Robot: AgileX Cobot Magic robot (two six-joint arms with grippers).
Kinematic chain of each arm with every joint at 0, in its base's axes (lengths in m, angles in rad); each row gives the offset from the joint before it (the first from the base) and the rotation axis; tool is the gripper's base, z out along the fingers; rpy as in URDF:
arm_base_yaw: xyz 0 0 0.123 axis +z
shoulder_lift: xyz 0 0 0 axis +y
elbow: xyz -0.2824 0 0.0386 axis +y
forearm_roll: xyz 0.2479 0 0.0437 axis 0.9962 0 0.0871
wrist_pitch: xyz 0 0 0 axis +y
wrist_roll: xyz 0.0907 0 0.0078 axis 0.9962 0 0.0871
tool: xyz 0 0 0 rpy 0 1.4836 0
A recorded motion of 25 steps. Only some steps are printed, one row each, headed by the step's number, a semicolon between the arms.
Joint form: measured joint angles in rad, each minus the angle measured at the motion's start. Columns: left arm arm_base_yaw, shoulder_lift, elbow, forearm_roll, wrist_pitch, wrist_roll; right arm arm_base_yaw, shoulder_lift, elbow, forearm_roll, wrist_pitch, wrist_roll.
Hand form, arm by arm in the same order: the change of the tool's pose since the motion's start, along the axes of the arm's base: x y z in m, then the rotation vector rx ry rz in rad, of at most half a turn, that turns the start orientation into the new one. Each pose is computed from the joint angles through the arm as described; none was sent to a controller.
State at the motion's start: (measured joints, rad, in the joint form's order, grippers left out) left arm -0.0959 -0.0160 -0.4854 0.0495 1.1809 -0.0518; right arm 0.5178 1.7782 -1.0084 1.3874 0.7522 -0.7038
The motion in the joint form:
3: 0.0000 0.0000 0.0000 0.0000 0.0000 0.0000; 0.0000 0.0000 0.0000 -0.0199 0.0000 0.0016
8: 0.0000 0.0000 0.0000 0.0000 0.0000 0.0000; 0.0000 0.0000 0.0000 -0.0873 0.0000 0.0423
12: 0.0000 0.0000 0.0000 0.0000 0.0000 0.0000; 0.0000 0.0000 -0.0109 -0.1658 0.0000 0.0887
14: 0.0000 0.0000 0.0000 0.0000 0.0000 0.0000; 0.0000 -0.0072 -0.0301 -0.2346 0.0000 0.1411
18: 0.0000 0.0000 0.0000 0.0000 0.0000 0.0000; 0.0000 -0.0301 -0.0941 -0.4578 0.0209 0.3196
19: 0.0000 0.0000 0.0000 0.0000 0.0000 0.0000; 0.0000 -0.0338 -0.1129 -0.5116 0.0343 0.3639
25: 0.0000 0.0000 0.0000 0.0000 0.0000 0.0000; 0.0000 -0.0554 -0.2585 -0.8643 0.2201 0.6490
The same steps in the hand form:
3: 0.0000 0.0000 0.0000 0.0000 0.0000 0.0000; -0.0005 -0.0006 -0.0009 -0.0133 -0.0063 0.0117
8: 0.0000 0.0000 0.0000 0.0000 0.0000 0.0000; -0.0023 -0.0027 -0.0041 -0.0555 0.0008 0.0305
12: 0.0000 0.0000 0.0000 0.0000 0.0000 0.0000; -0.0022 -0.0044 -0.0050 -0.1006 -0.0025 0.0508
14: 0.0000 0.0000 0.0000 0.0000 0.0000 0.0000; -0.0008 -0.0054 -0.0009 -0.1323 -0.0122 0.0585
18: 0.0000 0.0000 0.0000 0.0000 0.0000 0.0000; 0.0037 -0.0097 0.0136 -0.2368 -0.0348 0.0741
19: 0.0000 0.0000 0.0000 0.0000 0.0000 0.0000; 0.0049 -0.0106 0.0174 -0.2624 -0.0371 0.0783
25: 0.0000 0.0000 0.0000 0.0000 0.0000 0.0000; 0.0102 -0.0214 0.0476 -0.4684 -0.0175 0.1132

